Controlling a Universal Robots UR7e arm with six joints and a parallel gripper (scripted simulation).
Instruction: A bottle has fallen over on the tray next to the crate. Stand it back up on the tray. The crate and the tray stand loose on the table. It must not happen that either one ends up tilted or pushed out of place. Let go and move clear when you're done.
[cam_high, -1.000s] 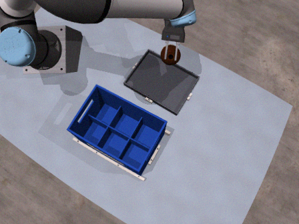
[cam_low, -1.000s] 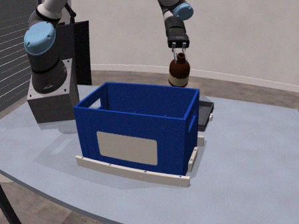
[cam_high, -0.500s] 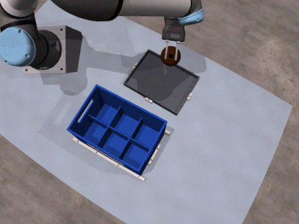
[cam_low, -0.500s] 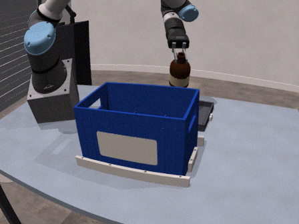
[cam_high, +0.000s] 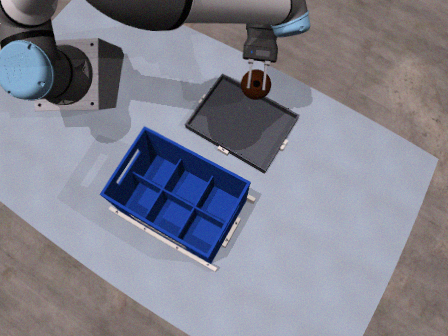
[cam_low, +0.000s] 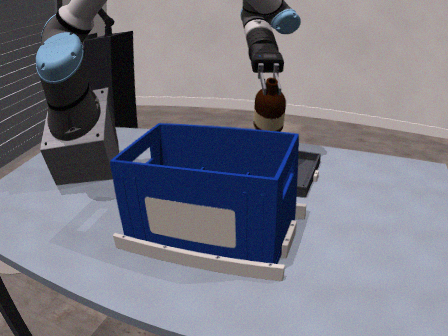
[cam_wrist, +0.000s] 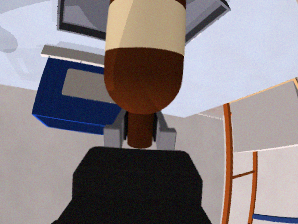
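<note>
The bottle is 50 mm below my hand, 20 mm to the left of it and 10 mm behind it. Also, from my hand: dark tray 190 mm below, 20 mm to the right, 20 mm behind; blue crate 300 mm to the right, 120 mm below, 20 mm behind.
</note>
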